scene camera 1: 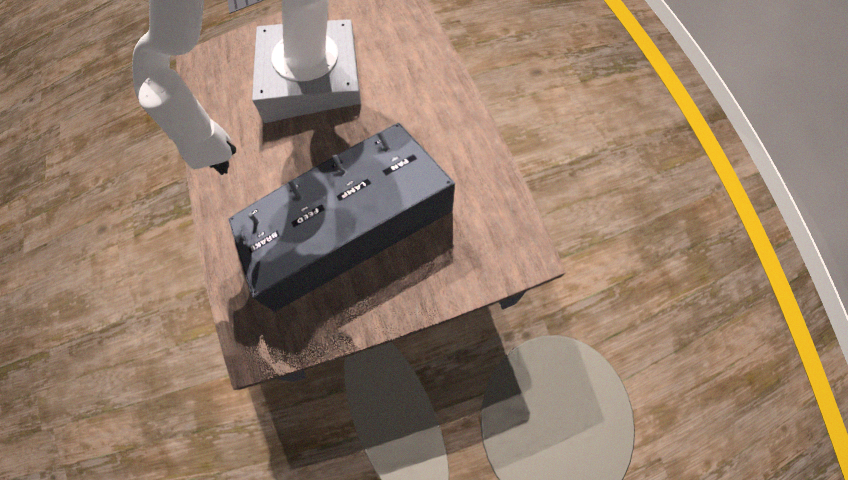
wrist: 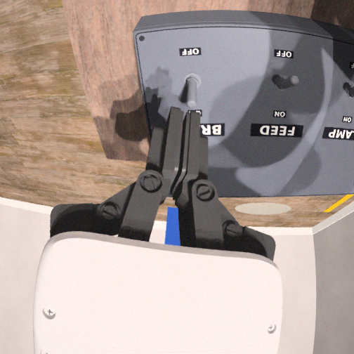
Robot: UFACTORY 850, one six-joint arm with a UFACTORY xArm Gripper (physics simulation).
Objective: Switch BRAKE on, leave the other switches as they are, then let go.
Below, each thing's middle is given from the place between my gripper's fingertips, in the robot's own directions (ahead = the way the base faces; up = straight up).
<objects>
I see my gripper 10 cm short of the dark switch box (scene camera 1: 340, 219), 21 cm to the right of it and 16 cm above it.
</objects>
